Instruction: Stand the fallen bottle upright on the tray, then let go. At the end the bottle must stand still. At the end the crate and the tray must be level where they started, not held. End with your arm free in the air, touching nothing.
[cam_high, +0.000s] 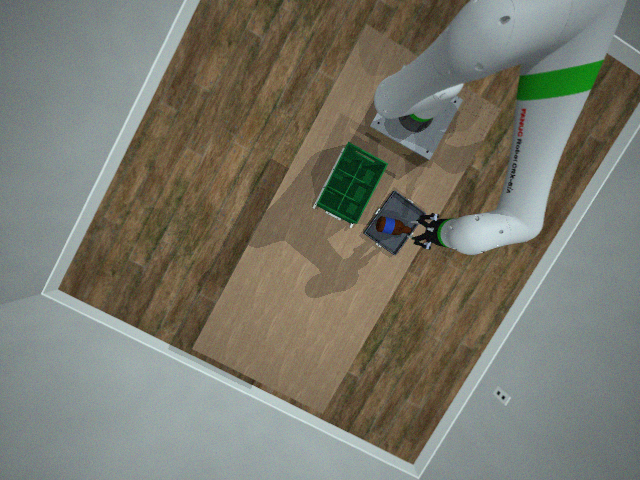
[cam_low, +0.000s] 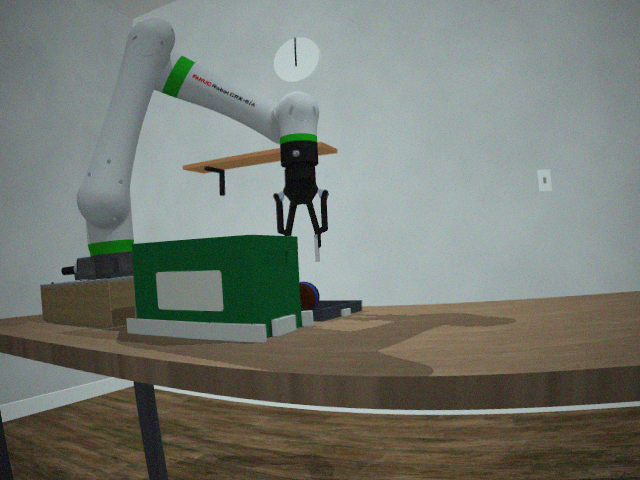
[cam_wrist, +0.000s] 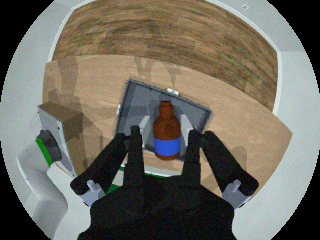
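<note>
Now: hand 11 cm above the bottle, 5 cm to the left of it and 1 cm short of it. From my hand the other things lie so: green crate: 32 cm to the right, 8 cm behind, 7 cm below; tray: 14 cm below, 5 cm to the right, 1 cm behind.
</note>
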